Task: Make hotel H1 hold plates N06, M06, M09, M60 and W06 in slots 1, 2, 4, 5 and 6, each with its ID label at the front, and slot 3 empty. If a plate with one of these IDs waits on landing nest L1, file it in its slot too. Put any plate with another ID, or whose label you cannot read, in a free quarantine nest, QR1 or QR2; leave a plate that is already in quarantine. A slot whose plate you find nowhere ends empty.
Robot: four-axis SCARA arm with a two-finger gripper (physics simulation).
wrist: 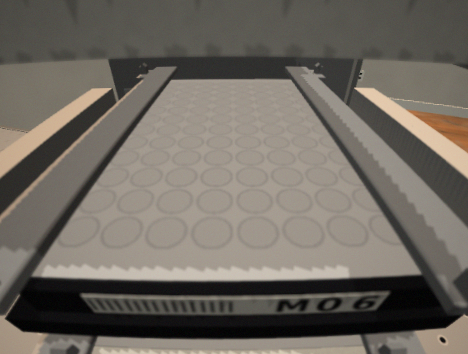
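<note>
A plate [230, 200] with a dark base and rows of pale round wells lies level inside the hotel, with its label M06 [325, 304] facing the front. My gripper [233, 108] is shut on this plate, with one pale-edged finger along each side. Grey hotel rails [90, 150] [360, 145] run above the plate's left and right edges, and the hotel's dark back wall [230, 69] shows behind its far end. More hotel rail parts [72, 348] [385, 348] show below its front. The slot number does not show.
A grey surface [230, 30] spans the top of the view, close above the plate. A pale strip [225, 345] shows under the plate's front edge; I cannot tell what it is. An orange-brown wooden surface [447, 127] shows at the far right.
</note>
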